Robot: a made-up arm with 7 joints.
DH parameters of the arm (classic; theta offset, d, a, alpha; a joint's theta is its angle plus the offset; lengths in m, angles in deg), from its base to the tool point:
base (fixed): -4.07 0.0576 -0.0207 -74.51
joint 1: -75.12 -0.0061 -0.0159 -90
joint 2: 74 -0.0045 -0.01 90
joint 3: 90 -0.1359 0.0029 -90
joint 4: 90 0 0.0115 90
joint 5: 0 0.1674 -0.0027 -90
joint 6: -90 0.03 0.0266 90
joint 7: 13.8 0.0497 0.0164 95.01
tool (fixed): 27.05 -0.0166 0 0
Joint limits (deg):
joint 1: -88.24..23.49
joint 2: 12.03..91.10
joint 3: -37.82..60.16
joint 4: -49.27..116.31
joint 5: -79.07..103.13
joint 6: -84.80..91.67
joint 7: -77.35..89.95
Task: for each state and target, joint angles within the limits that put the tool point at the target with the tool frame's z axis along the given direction. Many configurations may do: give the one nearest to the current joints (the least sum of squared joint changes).
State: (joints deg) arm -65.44 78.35 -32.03 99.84 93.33 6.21 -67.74
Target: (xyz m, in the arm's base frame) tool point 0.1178 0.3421 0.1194 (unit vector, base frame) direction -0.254 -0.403 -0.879
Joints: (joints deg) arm -82.52 90.92 -16.59 91.47 77.67 34.12 -54.03
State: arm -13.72 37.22 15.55 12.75 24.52 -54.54 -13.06
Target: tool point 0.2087 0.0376 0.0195 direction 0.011 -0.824 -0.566
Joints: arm -41.22 17.75 0.76 19.95 12.09 -38.66 -17.01
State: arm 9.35 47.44 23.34 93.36 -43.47 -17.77 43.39
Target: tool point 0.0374 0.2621 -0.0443 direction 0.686 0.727 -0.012
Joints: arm -9.55 52.36 20.04 60.22 -27.77 -33.01 78.30
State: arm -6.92 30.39 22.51 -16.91 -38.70 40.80 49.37
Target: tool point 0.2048 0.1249 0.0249 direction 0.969 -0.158 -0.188
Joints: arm -33.33 22.92 12.87 -1.44 -31.33 31.33 71.22
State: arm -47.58 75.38 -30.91 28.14 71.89 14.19 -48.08
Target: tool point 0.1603 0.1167 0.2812 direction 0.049 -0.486 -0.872
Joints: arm -88.24 72.14 1.00 21.95 32.20 35.36 -77.35
